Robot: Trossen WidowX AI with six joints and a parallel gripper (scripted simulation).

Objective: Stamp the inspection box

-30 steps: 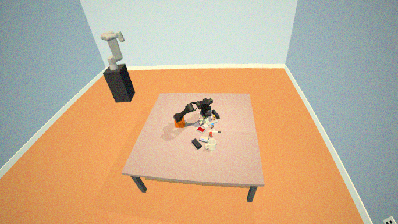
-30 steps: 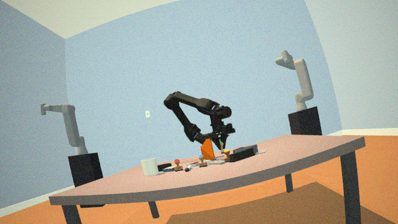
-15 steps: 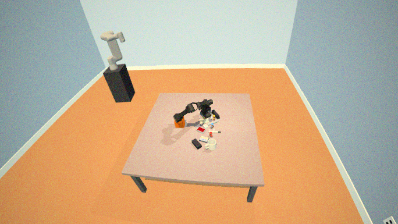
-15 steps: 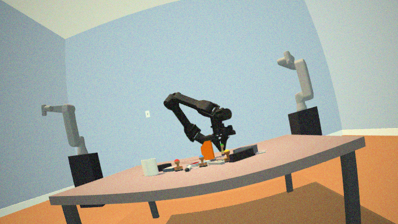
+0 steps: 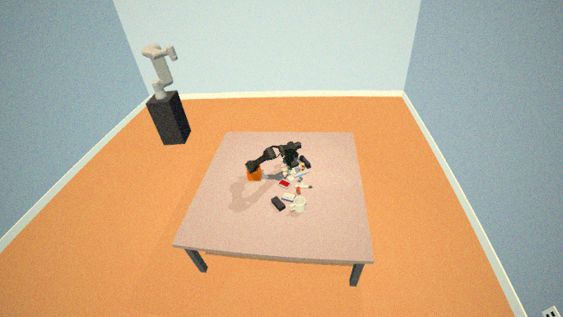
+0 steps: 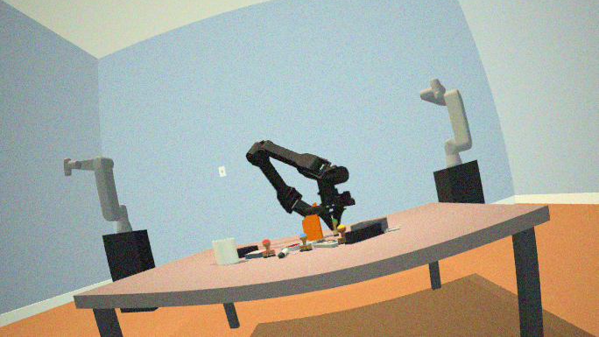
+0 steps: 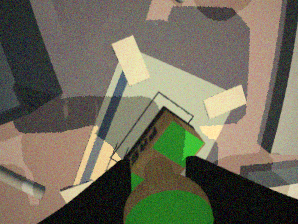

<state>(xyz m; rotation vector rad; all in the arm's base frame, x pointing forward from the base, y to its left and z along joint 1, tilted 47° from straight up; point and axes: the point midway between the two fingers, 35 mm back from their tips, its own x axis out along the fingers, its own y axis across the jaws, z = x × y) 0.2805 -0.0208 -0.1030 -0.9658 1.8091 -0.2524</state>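
Right now my gripper tip is 50 mm past the red ink pad, 150 mm to the left of it and 40 mm above it. From my gripper tip the other things lie so: blue-knob stamp: 80 mm ahead, 120 mm to the right, 20 mm below; green-knob stamp: right at my gripper tip; yellow-knob stamp: 110 mm ahead, 10 mm to the left, 20 mm below.
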